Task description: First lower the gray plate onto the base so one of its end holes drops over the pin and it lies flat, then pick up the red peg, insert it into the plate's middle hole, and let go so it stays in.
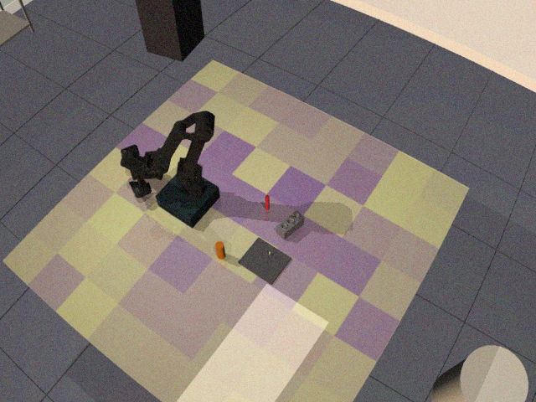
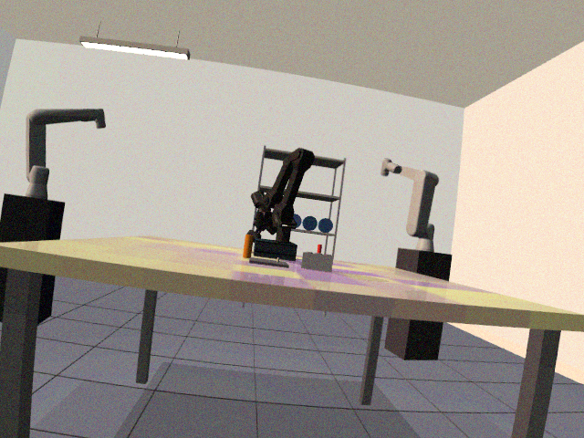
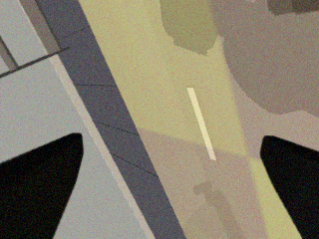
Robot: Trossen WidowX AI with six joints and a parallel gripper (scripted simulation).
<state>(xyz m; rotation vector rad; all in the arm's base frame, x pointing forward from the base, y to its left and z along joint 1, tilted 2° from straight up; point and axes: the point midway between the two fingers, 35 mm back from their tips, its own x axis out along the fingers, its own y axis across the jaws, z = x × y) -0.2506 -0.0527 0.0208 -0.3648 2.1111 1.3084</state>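
The gray plate lies 64 cm ahead of my gripper tip, 8 cm to the left of it and 4 cm below it. The rest, counted from my gripper tip: dark flat base: 62 cm ahead, 6 cm to the right, 6 cm below; then orange cylinder: 47 cm ahead, 12 cm to the right, 3 cm below; then red peg: 53 cm ahead, 12 cm to the left, 3 cm below.
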